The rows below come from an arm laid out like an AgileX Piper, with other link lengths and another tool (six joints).
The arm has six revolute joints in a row. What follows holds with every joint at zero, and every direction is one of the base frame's.
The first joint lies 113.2 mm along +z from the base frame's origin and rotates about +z.
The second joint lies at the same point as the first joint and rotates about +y.
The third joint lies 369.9 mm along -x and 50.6 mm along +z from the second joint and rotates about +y.
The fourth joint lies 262.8 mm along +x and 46.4 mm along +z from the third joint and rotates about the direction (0.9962, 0, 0.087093).
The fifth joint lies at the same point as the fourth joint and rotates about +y.
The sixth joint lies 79.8 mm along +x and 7 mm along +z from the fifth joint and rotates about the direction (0.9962, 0, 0.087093).
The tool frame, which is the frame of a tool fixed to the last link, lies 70.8 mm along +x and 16 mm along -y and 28.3 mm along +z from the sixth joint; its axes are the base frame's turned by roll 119.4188, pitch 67.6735 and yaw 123.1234 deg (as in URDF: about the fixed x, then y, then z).
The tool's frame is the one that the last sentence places.
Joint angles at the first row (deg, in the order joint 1, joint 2, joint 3, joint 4, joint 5, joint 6):
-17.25 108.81 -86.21 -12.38 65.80 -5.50
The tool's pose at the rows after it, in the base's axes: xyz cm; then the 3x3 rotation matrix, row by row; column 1 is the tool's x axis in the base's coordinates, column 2 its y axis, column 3 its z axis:
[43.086 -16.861 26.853], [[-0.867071 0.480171 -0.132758], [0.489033 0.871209 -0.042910], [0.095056 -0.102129 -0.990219]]
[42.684 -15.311 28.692], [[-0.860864 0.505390 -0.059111], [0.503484 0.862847 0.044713], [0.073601 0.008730 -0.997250]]
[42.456 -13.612 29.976], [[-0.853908 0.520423 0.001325], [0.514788 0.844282 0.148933], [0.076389 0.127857 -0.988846]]
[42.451 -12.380 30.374], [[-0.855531 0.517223 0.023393], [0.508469 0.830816 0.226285], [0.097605 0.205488 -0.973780]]
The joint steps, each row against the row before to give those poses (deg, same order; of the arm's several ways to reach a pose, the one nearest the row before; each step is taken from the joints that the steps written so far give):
0.00 -3.16 -0.01 3.73 0.11 0.00
0.00 -2.66 0.01 6.10 0.06 0.05
0.00 -1.87 -0.01 6.81 0.43 0.00
0.00 -0.58 0.01 4.92 0.78 -0.72

